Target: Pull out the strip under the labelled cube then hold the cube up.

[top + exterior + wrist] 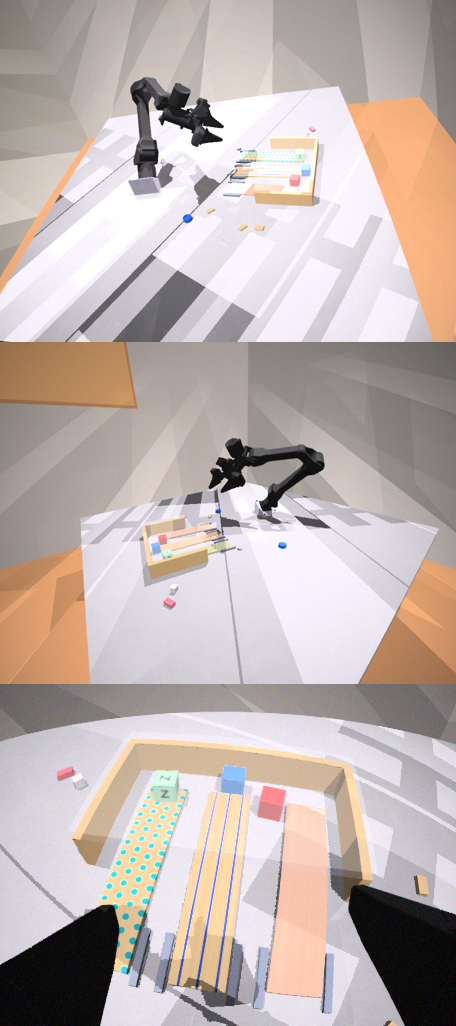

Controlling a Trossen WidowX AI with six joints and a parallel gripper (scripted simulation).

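My gripper tip is now 14 cm short of the teal dotted strip, 11 cm to the right of it and 20 cm above it. The rest, counted from my gripper tip: small white cube: 27 cm ahead, 25 cm to the left, 19 cm below; pink block: 29 cm ahead, 30 cm to the left, 19 cm below.
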